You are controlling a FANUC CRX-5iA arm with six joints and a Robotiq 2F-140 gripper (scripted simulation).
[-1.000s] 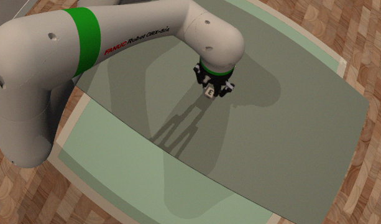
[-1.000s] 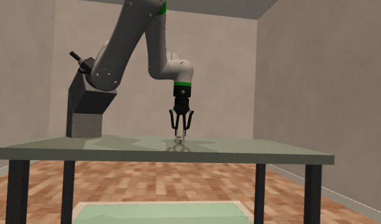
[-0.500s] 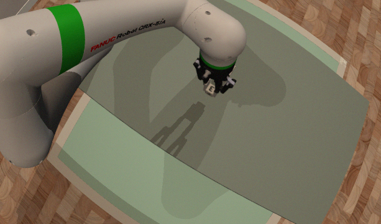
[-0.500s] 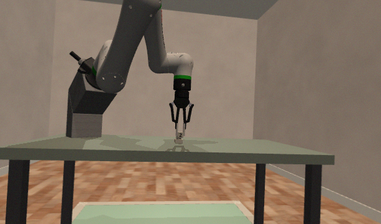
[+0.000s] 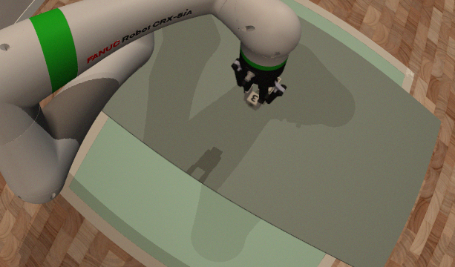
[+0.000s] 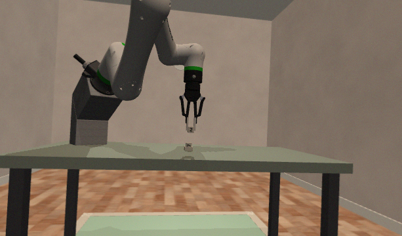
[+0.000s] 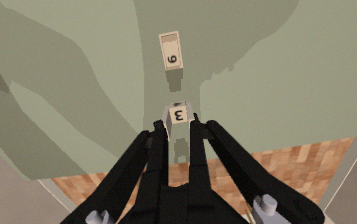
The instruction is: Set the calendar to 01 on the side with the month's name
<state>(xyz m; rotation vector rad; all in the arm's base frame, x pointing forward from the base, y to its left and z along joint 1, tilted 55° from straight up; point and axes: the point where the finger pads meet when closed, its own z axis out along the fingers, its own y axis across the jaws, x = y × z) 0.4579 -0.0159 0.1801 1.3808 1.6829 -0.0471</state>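
Right now my hand is 130 mm above the calendar tray, 110 mm to the right of it and 10 mm short of it.
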